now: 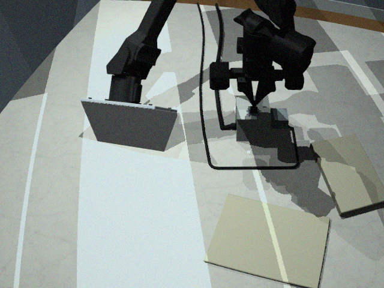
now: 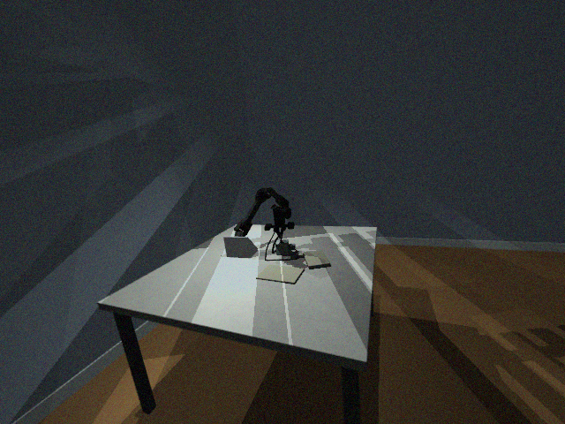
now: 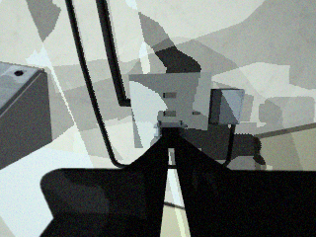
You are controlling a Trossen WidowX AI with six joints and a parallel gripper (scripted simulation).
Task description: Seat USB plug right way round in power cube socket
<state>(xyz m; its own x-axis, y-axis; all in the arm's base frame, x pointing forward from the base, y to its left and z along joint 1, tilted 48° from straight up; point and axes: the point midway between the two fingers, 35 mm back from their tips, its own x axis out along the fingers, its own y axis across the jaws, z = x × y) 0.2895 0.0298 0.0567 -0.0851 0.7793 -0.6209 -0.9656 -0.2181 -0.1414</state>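
My gripper tip is 10 mm above the dark USB plug.
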